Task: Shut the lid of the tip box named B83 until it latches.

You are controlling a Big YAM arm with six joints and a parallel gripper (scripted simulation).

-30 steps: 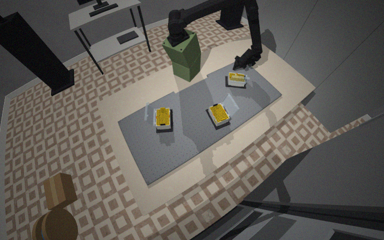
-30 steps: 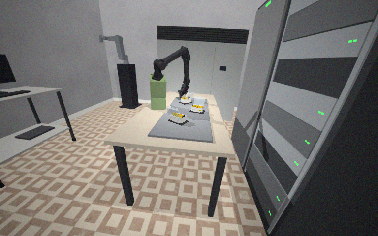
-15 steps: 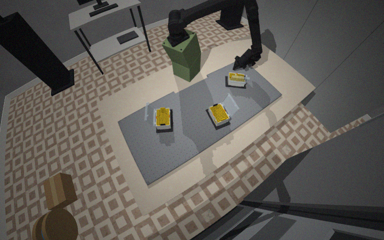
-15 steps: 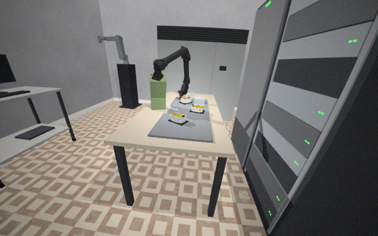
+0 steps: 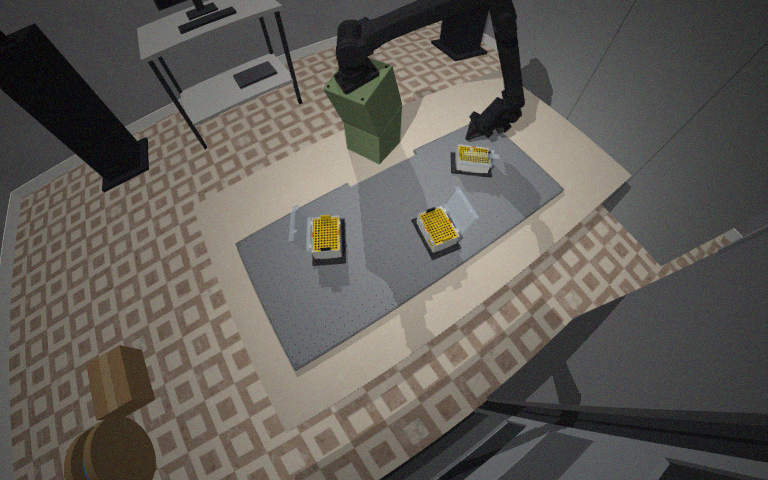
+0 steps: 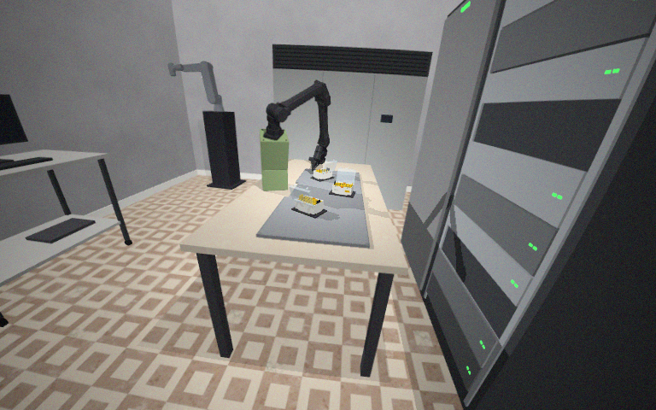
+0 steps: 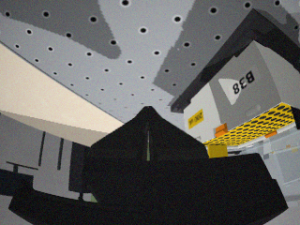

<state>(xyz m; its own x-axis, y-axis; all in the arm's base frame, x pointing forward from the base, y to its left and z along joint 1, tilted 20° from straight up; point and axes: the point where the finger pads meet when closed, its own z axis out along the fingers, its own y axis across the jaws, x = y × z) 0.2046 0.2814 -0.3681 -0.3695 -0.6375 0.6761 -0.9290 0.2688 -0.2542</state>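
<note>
The tip box lies 10 cm ahead of my hand, 5 cm to the right of it and 2 cm above it. The rest, counted from my hand: tip box lid: 29 cm ahead, 27 cm to the right, 6 cm above.
</note>
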